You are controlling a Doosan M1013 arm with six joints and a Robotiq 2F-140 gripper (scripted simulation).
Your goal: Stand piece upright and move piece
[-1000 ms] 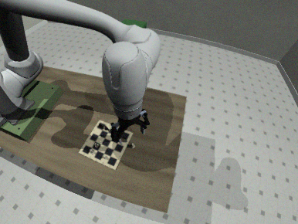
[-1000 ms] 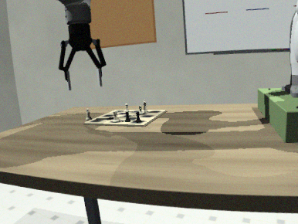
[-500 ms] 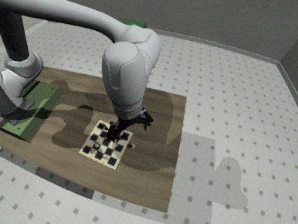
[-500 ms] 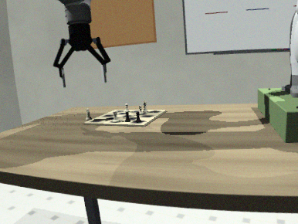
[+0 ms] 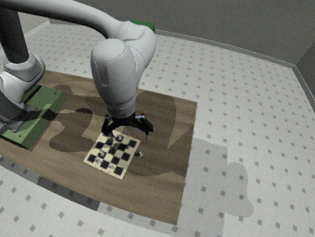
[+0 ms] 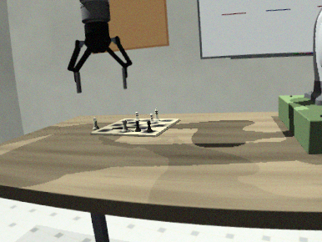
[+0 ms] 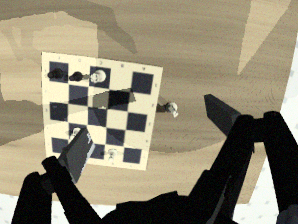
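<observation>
Right now my hand is 130 mm above the small chessboard, 90 mm past it and 50 mm to the left of it.
</observation>
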